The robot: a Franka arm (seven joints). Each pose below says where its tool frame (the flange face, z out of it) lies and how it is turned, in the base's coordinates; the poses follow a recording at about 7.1 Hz.
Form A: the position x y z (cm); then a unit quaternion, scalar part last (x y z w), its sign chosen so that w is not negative.
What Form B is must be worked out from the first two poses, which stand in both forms.
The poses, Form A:
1: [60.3 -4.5 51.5 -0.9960 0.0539 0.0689 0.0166]
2: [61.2 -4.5 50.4 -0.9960 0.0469 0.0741 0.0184]
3: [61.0 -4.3 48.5 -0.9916 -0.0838 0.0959 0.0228]
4: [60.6 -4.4 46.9 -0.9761 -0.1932 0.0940 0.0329]
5: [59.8 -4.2 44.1 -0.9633 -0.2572 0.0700 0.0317]
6: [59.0 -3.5 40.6 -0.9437 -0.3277 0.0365 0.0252]
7: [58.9 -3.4 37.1 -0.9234 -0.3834 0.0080 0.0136]
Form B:
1: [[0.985 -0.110 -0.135], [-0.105 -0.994 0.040], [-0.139 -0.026 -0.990]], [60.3 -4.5 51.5]
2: [[0.985 -0.096 -0.146], [-0.091 -0.995 0.044], [-0.149 -0.030 -0.988]], [61.2 -4.5 50.4]
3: [[0.968 0.162 -0.194], [0.171 -0.985 0.029], [-0.186 -0.061 -0.981]], [61.0 -4.3 48.5]
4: [[0.908 0.371 -0.196], [0.383 -0.923 0.028], [-0.171 -0.101 -0.980]], [60.6 -4.4 46.9]
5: [[0.858 0.491 -0.151], [0.500 -0.866 0.025], [-0.119 -0.097 -0.988]], [59.8 -4.2 44.1]
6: [[0.783 0.617 -0.085], [0.620 -0.784 0.024], [-0.052 -0.071 -0.996]], [59.0 -3.5 40.6]
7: [[0.706 0.708 -0.025], [0.708 -0.706 0.019], [-0.004 -0.031 -1.000]], [58.9 -3.4 37.1]
